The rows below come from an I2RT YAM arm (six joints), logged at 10 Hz.
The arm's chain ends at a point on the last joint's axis. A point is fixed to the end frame.
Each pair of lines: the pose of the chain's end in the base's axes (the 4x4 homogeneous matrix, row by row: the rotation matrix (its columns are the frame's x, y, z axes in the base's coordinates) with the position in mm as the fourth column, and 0 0 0 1 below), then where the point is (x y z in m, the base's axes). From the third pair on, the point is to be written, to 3 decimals.
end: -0.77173 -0.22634 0.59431 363.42; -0.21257 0.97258 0.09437 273.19; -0.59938 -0.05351 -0.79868 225.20; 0 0 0 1
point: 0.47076 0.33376 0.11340
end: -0.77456 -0.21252 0.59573 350.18; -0.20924 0.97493 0.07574 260.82; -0.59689 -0.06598 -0.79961 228.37; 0 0 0 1
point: 0.45838 0.31843 0.11584
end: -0.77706 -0.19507 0.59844 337.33; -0.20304 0.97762 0.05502 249.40; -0.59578 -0.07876 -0.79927 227.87; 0 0 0 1
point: 0.447 0.304 0.115
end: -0.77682 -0.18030 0.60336 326.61; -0.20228 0.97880 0.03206 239.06; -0.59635 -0.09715 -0.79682 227.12; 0 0 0 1
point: 0.437 0.290 0.114
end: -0.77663 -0.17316 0.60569 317.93; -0.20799 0.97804 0.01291 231.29; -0.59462 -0.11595 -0.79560 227.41; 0 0 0 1
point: 0.429 0.279 0.113
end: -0.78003 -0.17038 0.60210 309.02; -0.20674 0.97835 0.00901 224.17; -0.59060 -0.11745 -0.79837 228.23; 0 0 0 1
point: 0.420 0.271 0.114
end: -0.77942 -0.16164 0.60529 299.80; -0.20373 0.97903 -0.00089 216.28; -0.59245 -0.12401 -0.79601 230.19; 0 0 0 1
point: 0.412 0.262 0.116
